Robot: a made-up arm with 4 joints.
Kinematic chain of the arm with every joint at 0, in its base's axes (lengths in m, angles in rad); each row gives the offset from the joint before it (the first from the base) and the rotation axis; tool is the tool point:
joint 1: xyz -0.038 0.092 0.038 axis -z
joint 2: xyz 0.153 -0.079 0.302 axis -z
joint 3: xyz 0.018 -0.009 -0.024 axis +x
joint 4: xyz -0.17 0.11 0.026 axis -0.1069 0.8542 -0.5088
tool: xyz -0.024 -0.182 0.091
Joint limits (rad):
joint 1: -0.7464..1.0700
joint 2: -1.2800..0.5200
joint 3: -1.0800..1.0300
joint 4: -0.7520..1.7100
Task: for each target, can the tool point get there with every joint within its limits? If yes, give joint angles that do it. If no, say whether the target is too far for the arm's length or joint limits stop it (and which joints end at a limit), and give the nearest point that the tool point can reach.
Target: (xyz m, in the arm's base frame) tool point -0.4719 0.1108 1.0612
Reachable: no: too far | nearest point -0.1838 -0.0148 0.4817 | short by 0.659 m
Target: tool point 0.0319 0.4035 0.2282
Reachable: no: joint limits stop it (at a limit: joint 2, joint 3, joint 4) | nearest point -0.0087 0.2225 0.4278 | short by 0.273 m
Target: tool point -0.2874 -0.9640 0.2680
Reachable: no: too far | nearest point -0.1278 -0.2883 0.3466 | short by 0.699 m
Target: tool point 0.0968 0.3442 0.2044
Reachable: no: joint limits stop it (at a limit: joint 2, joint 3, joint 4) | nearest point 0.0250 0.2099 0.4278 | short by 0.270 m
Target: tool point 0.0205 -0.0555 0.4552
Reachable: yes | joints -0.5201 0.0712 0.2170 0.9377
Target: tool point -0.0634 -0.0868 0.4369
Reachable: yes | joints 0.0154 -0.0228 0.2042 0.4672
